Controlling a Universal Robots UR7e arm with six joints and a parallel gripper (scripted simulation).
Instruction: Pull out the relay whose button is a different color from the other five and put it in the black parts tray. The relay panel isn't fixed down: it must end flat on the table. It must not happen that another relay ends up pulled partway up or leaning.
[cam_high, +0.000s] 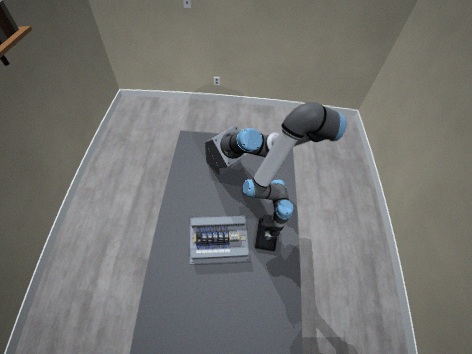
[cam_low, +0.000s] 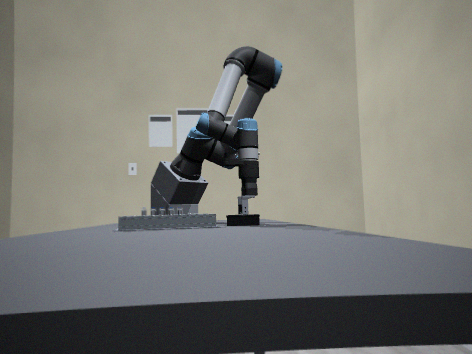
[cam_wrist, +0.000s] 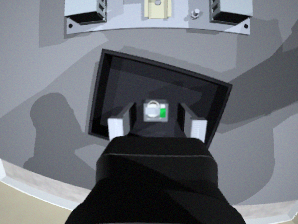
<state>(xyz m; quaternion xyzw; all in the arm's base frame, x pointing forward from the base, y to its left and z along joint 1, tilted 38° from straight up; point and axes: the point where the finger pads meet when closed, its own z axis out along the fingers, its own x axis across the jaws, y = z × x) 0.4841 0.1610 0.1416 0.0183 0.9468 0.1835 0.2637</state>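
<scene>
My gripper is now 4 cm above the black parts tray. Also, from my hand: grey relay panel (2 cm ahead, 27 cm to the right, 3 cm below).
</scene>
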